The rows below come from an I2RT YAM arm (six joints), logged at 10 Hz.
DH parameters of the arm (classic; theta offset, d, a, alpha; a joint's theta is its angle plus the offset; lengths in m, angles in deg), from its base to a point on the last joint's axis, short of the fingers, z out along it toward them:
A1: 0 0.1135 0.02 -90
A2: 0 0 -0.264 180
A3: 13.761 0 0.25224 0
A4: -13.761 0 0.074 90
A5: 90 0 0 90
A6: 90 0.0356 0 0
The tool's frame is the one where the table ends.
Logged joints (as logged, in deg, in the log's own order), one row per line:
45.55, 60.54, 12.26, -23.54, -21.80, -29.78
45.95, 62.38, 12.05, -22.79, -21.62, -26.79
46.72, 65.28, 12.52, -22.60, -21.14, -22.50
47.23, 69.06, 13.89, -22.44, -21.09, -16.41
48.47, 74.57, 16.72, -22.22, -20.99, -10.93
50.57, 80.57, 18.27, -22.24, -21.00, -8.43
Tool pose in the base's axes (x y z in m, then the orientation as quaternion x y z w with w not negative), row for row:
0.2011, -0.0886, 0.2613, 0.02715, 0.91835, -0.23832, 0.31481
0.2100, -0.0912, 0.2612, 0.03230, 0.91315, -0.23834, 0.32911
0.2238, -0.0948, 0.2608, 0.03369, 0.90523, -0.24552, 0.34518
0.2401, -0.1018, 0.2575, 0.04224, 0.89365, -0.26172, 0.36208
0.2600, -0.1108, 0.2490, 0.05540, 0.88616, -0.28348, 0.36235
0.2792, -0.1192, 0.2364, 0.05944, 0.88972, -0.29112, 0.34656
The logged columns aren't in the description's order. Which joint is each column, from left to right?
Columns, left to right: A3, A2, A5, A6, A1, A4.
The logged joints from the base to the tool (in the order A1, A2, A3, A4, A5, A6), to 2 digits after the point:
-21.80, 60.54, 45.55, -29.78, 12.26, -23.54
-21.62, 62.38, 45.95, -26.79, 12.05, -22.79
-21.14, 65.28, 46.72, -22.50, 12.52, -22.60
-21.09, 69.06, 47.23, -16.41, 13.89, -22.44
-20.99, 74.57, 48.47, -10.93, 16.72, -22.22
-21.00, 80.57, 50.57, -8.43, 18.27, -22.24

